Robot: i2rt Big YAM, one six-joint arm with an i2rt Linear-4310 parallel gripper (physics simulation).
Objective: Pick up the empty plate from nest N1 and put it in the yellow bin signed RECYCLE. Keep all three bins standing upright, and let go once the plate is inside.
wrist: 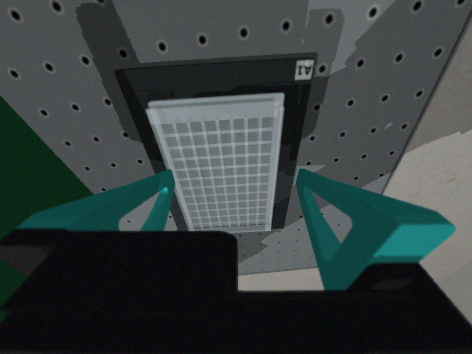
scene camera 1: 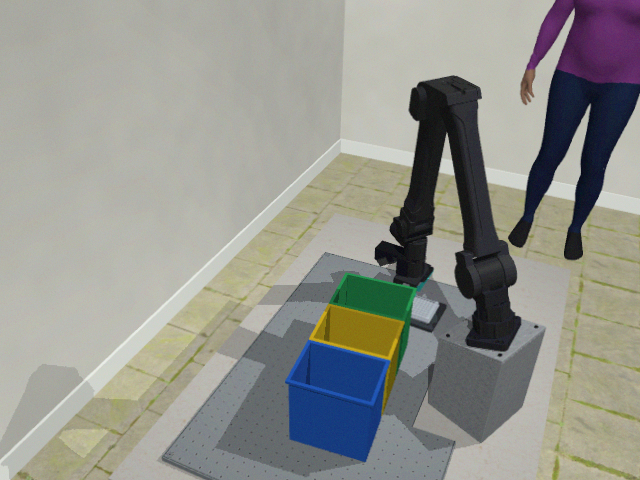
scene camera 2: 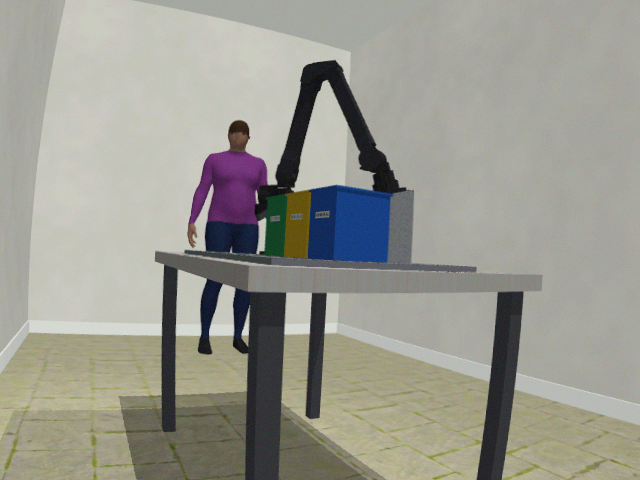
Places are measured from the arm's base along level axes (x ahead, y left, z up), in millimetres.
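Pixels of known places: gripper, fingertip midpoint: point(wrist: 235, 176); arm's base at its link origin: point(scene camera 1: 494, 333).
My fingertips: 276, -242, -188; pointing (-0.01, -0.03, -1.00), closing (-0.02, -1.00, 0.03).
For each thing: its top centre in the pictures, then the offset to it from my fingertips, as dx, dy, dz. Level surfaces: height alone.
- clear-white gridded plate at its top centre: point(wrist: 224, 186) point(scene camera 1: 412, 303) -10, +9, -1
- black nest at its top centre: point(wrist: 225, 177) point(scene camera 1: 411, 306) -10, +8, -12
- yellow bin at its top centre: point(scene camera 1: 357, 330) point(scene camera 2: 323, 195) -7, +343, +153
- green bin at its top centre: point(scene camera 1: 373, 295) point(scene camera 2: 300, 199) +17, +214, +153
- blue bin at its top centre: point(scene camera 1: 338, 370) point(scene camera 2: 351, 191) -32, +472, +153
- grey perforated board at its surface level: dz -27
A clear-white gridded plate point(scene camera 1: 426, 308) point(wrist: 222, 170) lies flat in a black nest point(scene camera 1: 424, 324) point(wrist: 225, 75), beyond the green bin. The nest's corner tag seems to read A1, upside down; no N1 sign is legible. My gripper point(wrist: 235, 176) is open and empty. In the wrist view its teal fingertips stand either side of the plate, apart from it, with the gripper above it. The yellow bin point(scene camera 1: 361, 330) point(scene camera 2: 297, 235) stands upright between the green bin point(scene camera 1: 374, 297) point(scene camera 2: 275, 237) and the blue bin point(scene camera 1: 333, 418) point(scene camera 2: 361, 227). The signs are too small to read.
The bins stand in a close row on a grey perforated board point(scene camera 1: 237, 408). The arm's grey pedestal point(scene camera 1: 465, 387) point(scene camera 2: 401, 227) stands beside the board. The green bin's wall also shows at the left edge of the wrist view. A person point(scene camera 1: 594, 56) point(scene camera 2: 235, 186) stands behind the table.
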